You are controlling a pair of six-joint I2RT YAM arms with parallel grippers.
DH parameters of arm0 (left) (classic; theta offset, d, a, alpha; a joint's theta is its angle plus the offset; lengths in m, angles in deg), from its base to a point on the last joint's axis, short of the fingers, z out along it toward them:
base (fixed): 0 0 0 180
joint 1: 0 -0.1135 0.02 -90
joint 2: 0 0 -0.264 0
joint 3: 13.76 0 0.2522 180
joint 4: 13.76 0 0.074 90
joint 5: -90 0 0 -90
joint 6: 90 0.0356 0 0
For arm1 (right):
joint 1: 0 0.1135 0.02 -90
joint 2: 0 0 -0.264 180
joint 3: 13.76 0 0.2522 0
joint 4: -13.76 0 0.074 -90
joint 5: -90 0 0 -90
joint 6: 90 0.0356 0 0
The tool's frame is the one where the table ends.
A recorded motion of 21 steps. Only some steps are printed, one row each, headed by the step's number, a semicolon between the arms.
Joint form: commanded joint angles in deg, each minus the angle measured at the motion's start. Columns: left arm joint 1, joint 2, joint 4, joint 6, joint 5, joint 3; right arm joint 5, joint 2, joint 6, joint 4, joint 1, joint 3.
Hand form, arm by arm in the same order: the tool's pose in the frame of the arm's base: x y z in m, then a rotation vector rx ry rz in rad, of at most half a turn. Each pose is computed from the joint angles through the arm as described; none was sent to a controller.
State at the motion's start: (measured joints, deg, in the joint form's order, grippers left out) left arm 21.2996 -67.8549 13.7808 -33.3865 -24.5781 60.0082; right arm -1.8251 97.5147 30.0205 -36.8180 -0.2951 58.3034
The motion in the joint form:
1: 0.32 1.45 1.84 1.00 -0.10 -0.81; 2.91 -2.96 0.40 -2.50 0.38 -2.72
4: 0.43 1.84 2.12 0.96 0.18 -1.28; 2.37 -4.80 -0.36 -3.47 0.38 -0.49
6: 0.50 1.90 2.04 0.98 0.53 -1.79; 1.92 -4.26 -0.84 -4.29 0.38 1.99
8: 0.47 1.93 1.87 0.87 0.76 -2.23; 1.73 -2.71 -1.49 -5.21 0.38 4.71
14: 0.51 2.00 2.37 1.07 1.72 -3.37; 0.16 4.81 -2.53 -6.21 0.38 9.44
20: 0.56 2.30 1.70 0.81 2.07 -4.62; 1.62 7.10 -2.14 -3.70 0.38 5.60
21: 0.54 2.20 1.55 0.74 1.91 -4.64; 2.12 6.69 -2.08 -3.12 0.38 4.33
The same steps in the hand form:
1: 0.2389 -0.1107 0.3430 0.1046 2.0771 -1.0217; 0.2914 0.0011 0.1619 0.7684 2.8456 0.1064
4: 0.2371 -0.1103 0.3412 0.1007 2.0837 -1.0176; 0.2957 0.0008 0.1803 0.7365 2.7968 0.1098
6: 0.2368 -0.1103 0.3385 0.0963 2.0900 -1.0112; 0.3032 0.0005 0.1887 0.7209 2.7792 0.1038
8: 0.2369 -0.1101 0.3362 0.0898 2.0944 -1.0074; 0.3125 0.0004 0.1932 0.7045 2.7780 0.0984
14: 0.2362 -0.1094 0.3286 0.0753 2.1207 -0.9847; 0.3356 -0.0005 0.1747 0.6972 2.8401 0.0344
20: 0.2351 -0.1090 0.3234 0.0660 2.1264 -0.9810; 0.3281 0.0004 0.1463 0.7190 2.9041 0.0502
21: 0.2355 -0.1092 0.3231 0.0664 2.1263 -0.9844; 0.3240 0.0007 0.1434 0.7212 2.9104 0.0614

